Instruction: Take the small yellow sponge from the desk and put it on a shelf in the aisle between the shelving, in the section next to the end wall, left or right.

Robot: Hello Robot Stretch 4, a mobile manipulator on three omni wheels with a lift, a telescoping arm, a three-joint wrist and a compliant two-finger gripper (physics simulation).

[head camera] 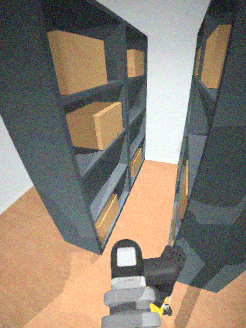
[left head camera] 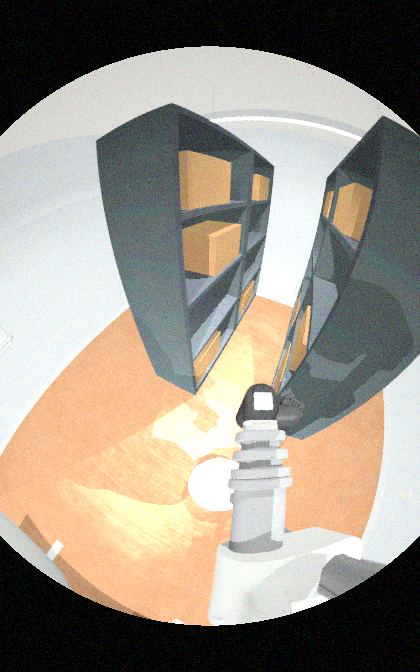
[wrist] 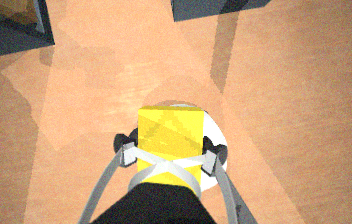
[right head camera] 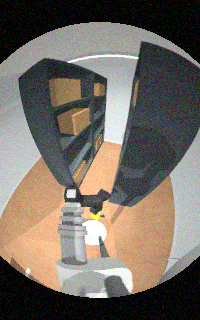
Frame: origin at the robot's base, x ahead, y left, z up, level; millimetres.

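Seen in the pictures: gripper, fingertip midpoint: (wrist: 170, 144); robot's base at its link origin: (left head camera: 216, 482) (right head camera: 92, 231).
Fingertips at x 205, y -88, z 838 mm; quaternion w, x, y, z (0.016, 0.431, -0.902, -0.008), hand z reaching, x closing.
Note:
Offsets run from my fingertips to a thing's middle.
The small yellow sponge {dy +4, dx -4, dz +20 mm} (head camera: 159, 308) (right head camera: 95, 216) (wrist: 170, 132) is between the two fingertips of my gripper (wrist: 170, 144), which is shut on it. In the wrist view both finger pads touch the sponge's sides, above the floor. In the head camera view the sponge shows partly below the dark wrist. The left shelving (head camera: 83, 227) (left head camera: 145, 240) (right head camera: 37, 120) and the right shelving (head camera: 232, 165) (left head camera: 370, 280) (right head camera: 157, 125) stand ahead of the gripper, with the aisle between them. The end wall (head camera: 167, 75) (left head camera: 287, 225) (right head camera: 117, 115) closes the aisle at the far end.
Cardboard boxes stand on several shelves, such as a large upper left box {dy +363, dx +943, dz +718 mm} (head camera: 82, 62) and one below it {dy +262, dx +1184, dz +260 mm} (head camera: 107, 125). The right shelving's near end is close to the arm's right side. A white round base (left head camera: 212, 484) (right head camera: 95, 233) is on the floor below the arm.

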